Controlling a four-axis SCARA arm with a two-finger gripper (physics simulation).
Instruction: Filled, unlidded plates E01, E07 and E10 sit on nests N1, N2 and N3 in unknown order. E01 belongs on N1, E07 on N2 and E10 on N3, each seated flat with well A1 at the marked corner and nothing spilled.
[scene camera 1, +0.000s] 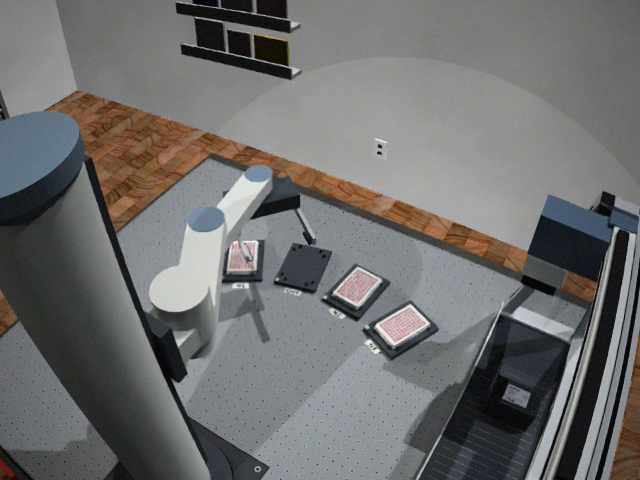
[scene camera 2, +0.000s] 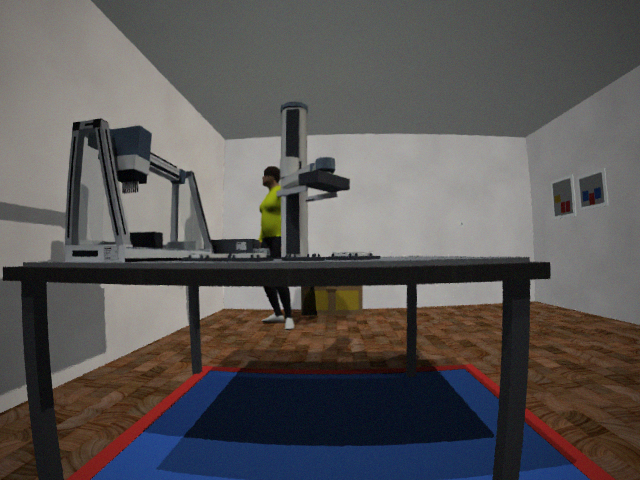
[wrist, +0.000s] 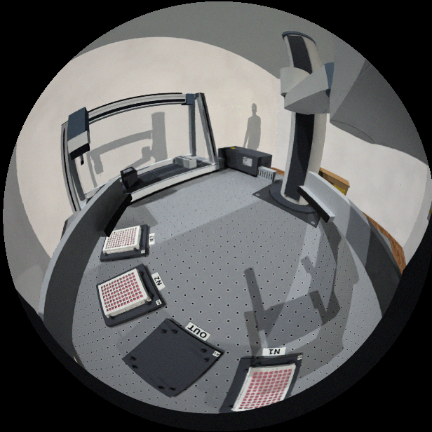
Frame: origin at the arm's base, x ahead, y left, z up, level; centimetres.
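Where they show: gripper, fingertip midpoint: (scene camera 1: 281, 250) (scene camera 2: 293, 196).
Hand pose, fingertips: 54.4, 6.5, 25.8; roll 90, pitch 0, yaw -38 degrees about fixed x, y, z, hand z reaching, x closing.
Note:
Things, the pixels of their top centre, and the offset from my fingertips, as dx, dy, dz. "spot": a spot on its surface instead.
- white-framed plate with red wells, middle of its top: (scene camera 1: 242, 255) (scene camera 2: 351, 252) +9.8, +21.8, -21.9
- nest N1, surface spot: (scene camera 1: 260, 262) spot: +11.3, +16.4, -23.3
- similar plate, middle of its top: (scene camera 1: 357, 285) (scene camera 2: 250, 253) +16.9, -12.6, -21.9
- nest N2, surface spot: (scene camera 1: 379, 292) spot: +19.2, -18.5, -23.4
- nest N3, surface spot: (scene camera 1: 429, 326) spot: +14.8, -35.8, -22.7
- bare dark OUT nest, middle of its top: (scene camera 1: 303, 262) (scene camera 2: 302, 253) +17.0, +5.0, -22.3
My gripper (scene camera 1: 279, 245) (wrist: 217, 178) is open and empty, high above the nests, with one finger over the N1 plate in scene camera 1. A white-framed plate with red wells (scene camera 1: 242, 256) (wrist: 265, 387) sits on nest N1 (scene camera 1: 260, 262) (wrist: 296, 365). A similar plate (scene camera 1: 357, 287) (wrist: 124, 293) sits on nest N2 (scene camera 1: 379, 292) (wrist: 157, 296), and another (scene camera 1: 402, 324) (wrist: 121, 239) on nest N3 (scene camera 1: 430, 327) (wrist: 145, 240). I cannot read the plates' identities or see which corner is A1.
The bare dark OUT nest (scene camera 1: 303, 267) (wrist: 172, 357) lies between N1 and N2. A gantry machine (scene camera 2: 105, 180) (wrist: 140, 100) with a dark deck stands beyond N3. A dark box (wrist: 247, 160) lies near the arm's column (scene camera 1: 77, 310) (scene camera 2: 293, 206) (wrist: 300, 155). A person in yellow (scene camera 2: 271, 211) stands behind the table.

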